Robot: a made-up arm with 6 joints.
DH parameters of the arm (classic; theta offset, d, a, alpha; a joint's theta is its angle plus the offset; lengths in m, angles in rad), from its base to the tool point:
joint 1: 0 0.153 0 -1.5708
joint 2: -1.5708 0 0.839 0
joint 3: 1.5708 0.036 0 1.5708
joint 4: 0 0.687 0 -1.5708
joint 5: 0 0 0 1.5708
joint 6: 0 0.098 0 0
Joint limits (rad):
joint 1: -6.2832..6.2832
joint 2: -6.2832..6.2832
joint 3: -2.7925..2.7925
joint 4: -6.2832..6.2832
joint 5: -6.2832..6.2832
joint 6: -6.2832..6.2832
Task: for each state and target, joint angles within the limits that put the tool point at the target. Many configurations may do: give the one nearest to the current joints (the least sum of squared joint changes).
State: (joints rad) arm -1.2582 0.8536 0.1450 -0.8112 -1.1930 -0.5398
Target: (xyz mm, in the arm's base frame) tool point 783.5 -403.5 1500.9
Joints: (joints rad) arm -0.5618 0.5798 0.0421 -0.8319 -0.5833 -0.5398
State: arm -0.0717 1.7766 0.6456 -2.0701 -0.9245 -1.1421
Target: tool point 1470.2 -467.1 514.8
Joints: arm -0.3715 1.2156 0.2203 -2.0422 -0.7979 -1.1421
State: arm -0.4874 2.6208 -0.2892 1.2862 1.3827 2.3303
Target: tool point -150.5 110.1 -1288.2
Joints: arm 0.0551 2.9715 0.5293 1.0060 1.6860 2.3303
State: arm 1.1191 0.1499 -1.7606 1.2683 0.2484 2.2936
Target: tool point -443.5 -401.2 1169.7
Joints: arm 0.8410 0.1941 -1.5255 1.2642 0.2935 2.2936
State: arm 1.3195 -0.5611 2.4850 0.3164 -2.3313 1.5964
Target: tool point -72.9 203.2 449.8
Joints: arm 1.7835 -0.0295 2.7925 0.3399 -2.9058 1.5964
